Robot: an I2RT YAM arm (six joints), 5 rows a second.
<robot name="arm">
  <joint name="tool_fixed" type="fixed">
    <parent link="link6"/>
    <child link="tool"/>
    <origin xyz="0 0 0" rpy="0 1.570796 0"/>
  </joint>
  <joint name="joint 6" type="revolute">
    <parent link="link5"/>
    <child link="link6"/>
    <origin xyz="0.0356 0 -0.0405"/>
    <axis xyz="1 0 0"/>
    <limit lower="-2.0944" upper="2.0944"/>
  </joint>
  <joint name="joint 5" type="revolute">
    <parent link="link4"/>
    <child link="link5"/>
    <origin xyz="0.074 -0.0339 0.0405"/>
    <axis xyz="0 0 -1"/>
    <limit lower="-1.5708" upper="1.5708"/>
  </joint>
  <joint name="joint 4" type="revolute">
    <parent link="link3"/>
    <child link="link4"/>
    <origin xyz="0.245 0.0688 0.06"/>
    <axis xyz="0 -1 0"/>
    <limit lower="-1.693" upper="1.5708"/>
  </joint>
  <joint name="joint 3" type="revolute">
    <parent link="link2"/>
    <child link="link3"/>
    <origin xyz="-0.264 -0.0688 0"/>
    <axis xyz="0 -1 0"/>
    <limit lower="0" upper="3.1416"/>
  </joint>
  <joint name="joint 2" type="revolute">
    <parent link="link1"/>
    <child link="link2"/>
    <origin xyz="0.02 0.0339 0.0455"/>
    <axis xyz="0 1 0"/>
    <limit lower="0" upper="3.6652"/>
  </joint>
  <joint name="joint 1" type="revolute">
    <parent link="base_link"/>
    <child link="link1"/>
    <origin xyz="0 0 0.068"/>
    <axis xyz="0 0 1"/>
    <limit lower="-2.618" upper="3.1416"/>
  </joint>
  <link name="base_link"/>
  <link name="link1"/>
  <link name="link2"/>
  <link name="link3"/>
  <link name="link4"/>
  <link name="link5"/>
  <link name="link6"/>
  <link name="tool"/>
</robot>
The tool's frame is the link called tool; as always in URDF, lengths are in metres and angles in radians.
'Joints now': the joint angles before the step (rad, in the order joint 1, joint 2, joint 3, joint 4, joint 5, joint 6). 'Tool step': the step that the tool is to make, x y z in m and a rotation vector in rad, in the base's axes. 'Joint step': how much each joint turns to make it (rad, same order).
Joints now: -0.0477, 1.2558, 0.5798, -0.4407, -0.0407, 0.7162
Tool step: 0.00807, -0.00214, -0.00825, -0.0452, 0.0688, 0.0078
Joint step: -0.0014, 0.0799, 0.0314, -0.0187, 0.0405, -0.0282
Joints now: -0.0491, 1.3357, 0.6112, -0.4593, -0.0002, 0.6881
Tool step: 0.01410, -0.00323, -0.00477, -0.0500, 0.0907, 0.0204
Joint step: -0.0042, 0.1034, 0.0738, -0.0575, 0.0431, -0.0415
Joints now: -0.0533, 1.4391, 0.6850, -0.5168, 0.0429, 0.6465
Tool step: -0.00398, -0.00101, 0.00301, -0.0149, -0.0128, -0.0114
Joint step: -0.0028, -0.0280, -0.0116, -0.0030, 0.0161, 0.0040
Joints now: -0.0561, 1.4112, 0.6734, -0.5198, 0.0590, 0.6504
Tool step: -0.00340, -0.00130, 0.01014, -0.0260, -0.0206, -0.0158
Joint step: -0.0022, -0.0438, 0.0070, -0.0291, 0.0278, 0.0050
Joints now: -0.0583, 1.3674, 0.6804, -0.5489, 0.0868, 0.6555
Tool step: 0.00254, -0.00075, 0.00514, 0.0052, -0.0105, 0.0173
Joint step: -0.0045, -0.0036, 0.0180, -0.0099, -0.0128, -0.0187
